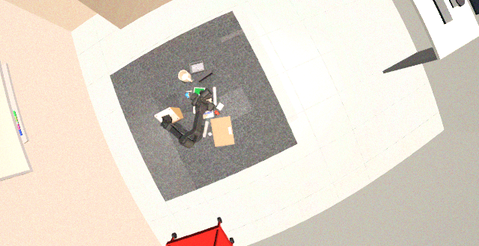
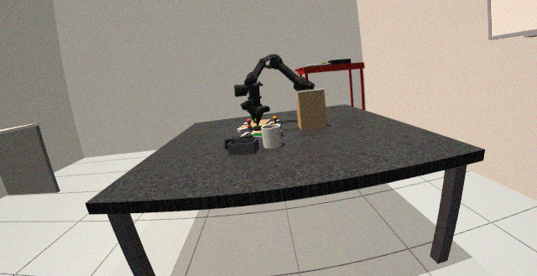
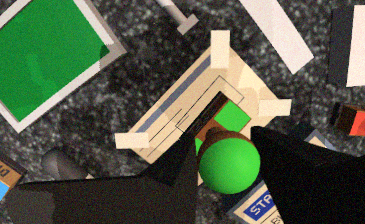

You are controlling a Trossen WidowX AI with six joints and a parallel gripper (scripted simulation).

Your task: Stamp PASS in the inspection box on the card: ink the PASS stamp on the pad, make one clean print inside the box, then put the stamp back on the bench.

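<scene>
My gripper tip is now 6 cm above the cream inspection card, 1 cm to the left of it and 1 cm past it. The rest, counted from my gripper tip: blue-knobbed date stamp (13 cm behind, 11 cm to the left, 3 cm below); then red-knobbed stamp (10 cm to the right, 6 cm ahead, 3 cm below); then green ink pad (11 cm to the left, 5 cm below, 3 cm behind).
</scene>
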